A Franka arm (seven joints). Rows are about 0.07 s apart.
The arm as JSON. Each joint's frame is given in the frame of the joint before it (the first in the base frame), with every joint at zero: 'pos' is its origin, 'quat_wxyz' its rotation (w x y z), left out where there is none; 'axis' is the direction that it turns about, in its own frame. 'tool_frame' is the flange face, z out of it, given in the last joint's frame.
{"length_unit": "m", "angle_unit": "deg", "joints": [
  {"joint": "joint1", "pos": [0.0, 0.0, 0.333], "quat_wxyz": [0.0, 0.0, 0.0, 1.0], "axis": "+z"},
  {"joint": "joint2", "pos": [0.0, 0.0, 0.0], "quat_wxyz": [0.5, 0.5, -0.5, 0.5], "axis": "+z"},
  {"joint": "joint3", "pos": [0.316, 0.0, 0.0], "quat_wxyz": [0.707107, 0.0, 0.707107, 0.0], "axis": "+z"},
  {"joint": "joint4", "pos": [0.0, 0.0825, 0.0], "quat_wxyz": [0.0, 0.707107, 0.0, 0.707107], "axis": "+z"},
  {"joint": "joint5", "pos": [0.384, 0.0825, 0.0], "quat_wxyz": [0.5, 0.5, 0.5, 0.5], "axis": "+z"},
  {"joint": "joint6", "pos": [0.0, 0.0, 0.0], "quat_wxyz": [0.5, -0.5, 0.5, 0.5], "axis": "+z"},
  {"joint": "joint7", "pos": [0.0, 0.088, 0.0], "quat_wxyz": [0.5, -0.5, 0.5, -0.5], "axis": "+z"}
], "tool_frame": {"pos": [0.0, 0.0, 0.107], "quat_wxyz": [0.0, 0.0, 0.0, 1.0]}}
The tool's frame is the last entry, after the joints.
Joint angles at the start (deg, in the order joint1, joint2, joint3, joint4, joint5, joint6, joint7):
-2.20, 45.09, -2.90, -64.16, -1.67, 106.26, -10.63
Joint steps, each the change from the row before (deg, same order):
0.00, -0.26, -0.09, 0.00, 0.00, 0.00, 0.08
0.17, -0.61, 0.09, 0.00, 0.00, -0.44, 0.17
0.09, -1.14, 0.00, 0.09, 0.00, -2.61, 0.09
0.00, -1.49, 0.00, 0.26, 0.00, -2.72, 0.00
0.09, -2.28, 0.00, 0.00, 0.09, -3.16, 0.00
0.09, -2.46, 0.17, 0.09, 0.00, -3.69, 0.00
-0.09, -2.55, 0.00, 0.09, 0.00, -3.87, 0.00
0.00, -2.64, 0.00, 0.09, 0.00, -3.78, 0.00
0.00, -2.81, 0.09, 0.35, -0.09, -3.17, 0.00
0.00, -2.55, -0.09, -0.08, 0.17, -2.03, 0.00
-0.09, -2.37, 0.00, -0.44, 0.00, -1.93, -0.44
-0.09, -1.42, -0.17, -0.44, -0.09, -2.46, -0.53
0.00, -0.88, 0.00, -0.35, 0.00, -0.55, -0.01
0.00, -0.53, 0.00, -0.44, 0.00, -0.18, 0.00
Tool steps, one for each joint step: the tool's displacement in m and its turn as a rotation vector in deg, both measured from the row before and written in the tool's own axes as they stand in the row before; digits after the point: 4 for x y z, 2 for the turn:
-0.0004, 0.0010, -0.0034, -0.10, 0.24, 0.16
-0.0008, -0.0027, -0.0075, 0.04, 0.19, -0.03
-0.0057, -0.0012, -0.0117, 0.28, -1.35, 0.07
-0.0070, 0.0000, -0.0173, 0.22, -0.95, 0.10
-0.0107, -0.0014, -0.0242, 0.32, -0.84, 0.05
-0.0132, -0.0031, -0.0259, 0.38, -1.09, -0.10
-0.0163, 0.0002, -0.0258, 0.34, -1.20, 0.22
-0.0181, -0.0013, -0.0261, 0.30, -1.02, 0.13
-0.0196, -0.0020, -0.0299, 0.08, 0.00, 0.06
-0.0174, -0.0008, -0.0243, 0.18, 0.47, 0.17
-0.0168, -0.0004, -0.0191, 0.13, 0.02, -0.27
-0.0130, 0.0012, -0.0077, 0.25, -1.47, -0.21
-0.0061, -0.0006, -0.0054, 0.05, -0.01, 0.01
-0.0032, -0.0003, -0.0017, 0.04, -0.08, 0.01

